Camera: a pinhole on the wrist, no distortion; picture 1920 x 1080 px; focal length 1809.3 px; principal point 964.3 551.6 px. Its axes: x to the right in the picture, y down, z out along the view. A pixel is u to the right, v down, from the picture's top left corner.
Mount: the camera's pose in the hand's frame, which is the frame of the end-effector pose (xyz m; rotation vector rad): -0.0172 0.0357 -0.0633 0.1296 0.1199 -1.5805
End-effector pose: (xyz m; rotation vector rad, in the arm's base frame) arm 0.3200 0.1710 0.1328 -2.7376 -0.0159 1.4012
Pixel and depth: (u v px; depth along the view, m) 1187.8 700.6 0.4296
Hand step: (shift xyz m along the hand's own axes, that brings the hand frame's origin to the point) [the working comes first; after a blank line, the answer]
In the camera's frame: 0.0531 0.0354 0.4296

0.0144 -0.0850 0.3527
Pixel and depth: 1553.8 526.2 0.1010
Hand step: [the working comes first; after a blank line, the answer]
In the camera's frame: 0.0329 -0.0014 0.1010

-0.0198 -0.0127 0.0312
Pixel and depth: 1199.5 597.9 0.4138
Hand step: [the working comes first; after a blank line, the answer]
In the camera's frame: 0.0538 0.0106 0.4138

-0.0103 -0.0829 0.3369
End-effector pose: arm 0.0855 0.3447 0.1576 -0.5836 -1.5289 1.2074
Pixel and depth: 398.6 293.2 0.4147
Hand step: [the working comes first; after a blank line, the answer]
In the camera's frame: -0.1297 -0.0592 0.4147

-0.0777 0.0991 0.3664
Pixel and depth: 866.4 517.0 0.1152
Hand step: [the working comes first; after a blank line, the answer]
In the camera's frame: -0.0062 -0.0022 0.1152

-0.0202 0.0237 0.0514
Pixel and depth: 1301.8 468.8 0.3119
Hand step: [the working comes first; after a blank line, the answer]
In the camera's frame: 0.0582 -0.0143 0.3119

-0.0345 -0.0708 0.2354
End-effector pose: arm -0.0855 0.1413 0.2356 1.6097 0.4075 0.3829
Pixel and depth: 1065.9 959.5 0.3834
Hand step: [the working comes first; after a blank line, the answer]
In the camera's frame: 0.0215 0.0864 0.3834

0.0662 -0.0473 0.3123
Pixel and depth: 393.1 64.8 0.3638
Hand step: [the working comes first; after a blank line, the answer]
In the camera's frame: -0.1149 -0.0979 0.3638

-0.1162 0.0930 0.3136
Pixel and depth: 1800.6 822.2 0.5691
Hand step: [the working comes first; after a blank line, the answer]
In the camera's frame: 0.2631 0.0851 0.5691

0.0605 -0.3150 0.4575
